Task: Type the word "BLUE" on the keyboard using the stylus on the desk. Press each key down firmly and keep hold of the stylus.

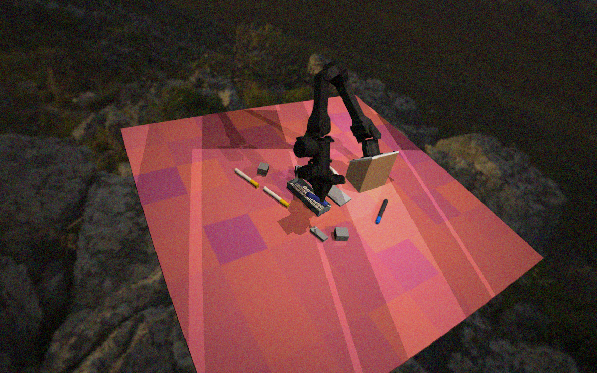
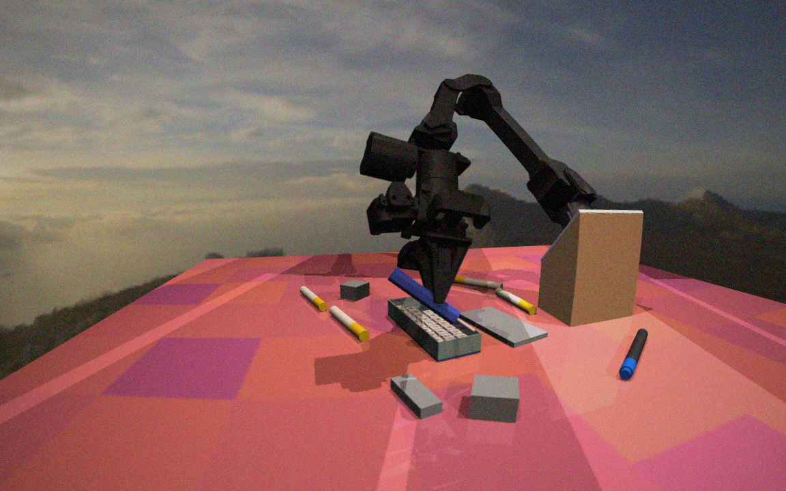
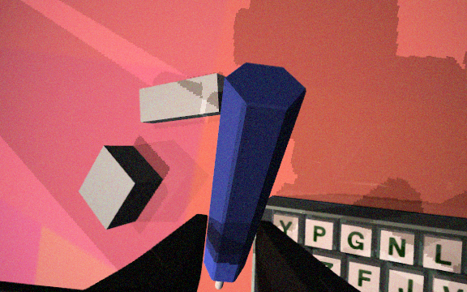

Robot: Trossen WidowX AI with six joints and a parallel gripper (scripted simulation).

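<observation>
Now: gripper tip 10 mm past the stylus and 10 mm above it. From my gripper tip the other things lie so: flat grey plate: 130 mm behind, 70 mm to the right, 70 mm below; blue-capped marker: 220 mm behind, 110 mm to the left, 60 mm below.
</observation>
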